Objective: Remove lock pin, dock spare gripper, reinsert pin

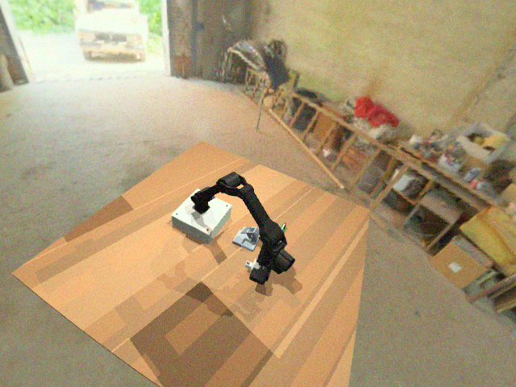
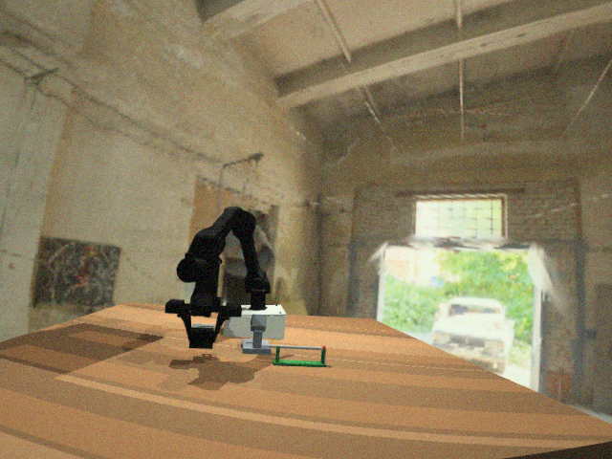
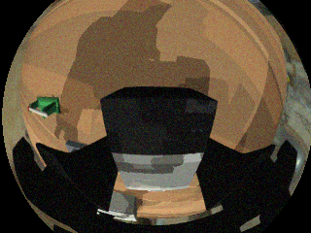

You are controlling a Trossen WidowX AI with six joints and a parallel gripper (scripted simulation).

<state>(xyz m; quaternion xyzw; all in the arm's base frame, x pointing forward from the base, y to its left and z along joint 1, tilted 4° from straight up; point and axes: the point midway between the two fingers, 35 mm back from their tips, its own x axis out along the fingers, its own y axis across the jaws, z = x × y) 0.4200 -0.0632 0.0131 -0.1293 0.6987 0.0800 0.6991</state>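
Now: gripper tip 10 mm past the spare gripper and 20 mm below it. The rest, counted from my gripper tip: green cradle: 50 mm behind, 250 mm to the left, 20 mm below; socket: 150 mm behind, 120 mm to the left, 10 mm above.
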